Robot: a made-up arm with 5 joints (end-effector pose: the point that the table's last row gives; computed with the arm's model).
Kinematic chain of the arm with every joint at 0, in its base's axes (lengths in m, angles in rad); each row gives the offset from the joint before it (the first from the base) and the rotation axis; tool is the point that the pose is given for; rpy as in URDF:
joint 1: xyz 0.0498 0 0.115 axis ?
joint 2: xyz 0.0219 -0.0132 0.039 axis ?
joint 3: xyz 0.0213 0 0.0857 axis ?
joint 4: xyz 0.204 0 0.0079 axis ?
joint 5: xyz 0.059 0.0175 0 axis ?
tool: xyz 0 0 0 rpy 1.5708 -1.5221 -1.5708
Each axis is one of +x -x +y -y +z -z.
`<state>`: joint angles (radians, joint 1 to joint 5).
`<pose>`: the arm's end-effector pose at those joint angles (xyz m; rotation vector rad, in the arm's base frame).
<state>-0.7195 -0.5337 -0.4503 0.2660 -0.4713</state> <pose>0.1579 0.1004 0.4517 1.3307 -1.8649 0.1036</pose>
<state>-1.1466 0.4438 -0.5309 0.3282 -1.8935</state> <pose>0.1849 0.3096 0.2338 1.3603 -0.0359 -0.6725</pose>
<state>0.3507 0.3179 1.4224 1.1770 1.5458</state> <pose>0.0370 0.0093 0.0132 1.1273 0.8514 0.9606</pose>
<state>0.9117 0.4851 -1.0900 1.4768 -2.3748</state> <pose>0.2259 -0.2203 0.2972 -0.6980 0.7404 2.7793</pose>
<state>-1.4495 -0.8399 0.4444 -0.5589 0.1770</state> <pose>0.0687 0.1907 0.3611 1.6224 -2.0879 0.5973</pose>
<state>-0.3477 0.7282 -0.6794 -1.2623 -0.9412</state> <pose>0.3488 0.1129 0.2570 1.7350 -2.1954 -0.1595</pose>
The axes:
joint 1: -z
joint 2: +y
joint 3: +y
joint 4: +y
joint 5: -x

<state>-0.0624 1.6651 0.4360 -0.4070 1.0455</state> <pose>0.0511 0.0044 -0.1138 0.0582 0.1154 1.0578</pose>
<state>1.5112 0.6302 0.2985 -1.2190 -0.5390</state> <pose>0.0705 -0.2739 0.0689 -0.9496 -1.9082 -1.3768</pose>
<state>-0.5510 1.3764 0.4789 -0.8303 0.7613</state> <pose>0.1251 0.0513 -0.0988 -0.0471 -0.5811 1.2303</pose>
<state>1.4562 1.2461 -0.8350 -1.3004 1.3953</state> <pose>0.0926 -0.3345 0.1327 -2.4255 -0.4148 -0.0478</pose>
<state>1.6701 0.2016 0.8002 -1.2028 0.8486</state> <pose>0.0308 -0.2336 0.0779 -1.7137 -0.5981 -0.6249</pose>
